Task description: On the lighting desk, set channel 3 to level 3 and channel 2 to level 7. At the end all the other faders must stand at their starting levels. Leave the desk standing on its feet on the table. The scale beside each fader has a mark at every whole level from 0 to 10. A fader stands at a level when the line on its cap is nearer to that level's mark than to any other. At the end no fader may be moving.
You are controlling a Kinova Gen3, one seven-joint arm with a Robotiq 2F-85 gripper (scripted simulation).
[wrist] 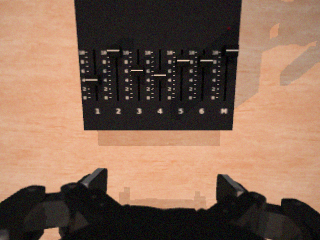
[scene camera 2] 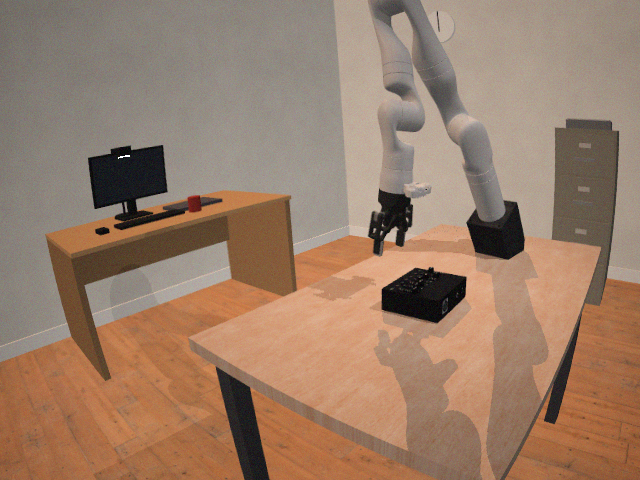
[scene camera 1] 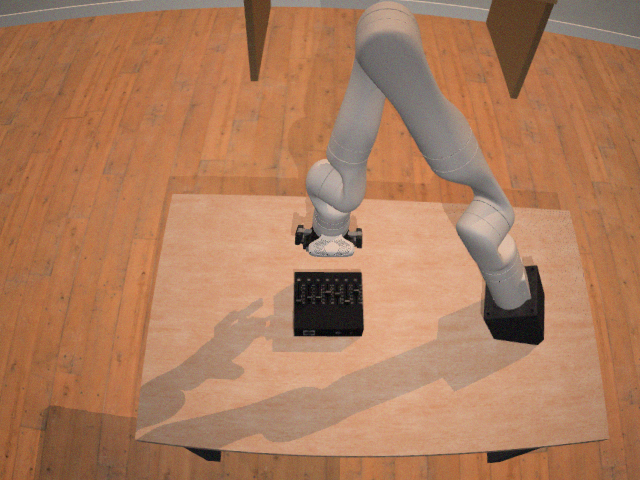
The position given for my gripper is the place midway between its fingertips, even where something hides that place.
Note:
I see my gripper point(scene camera 2: 389, 250).
My gripper also shows in the wrist view point(wrist: 161, 183).

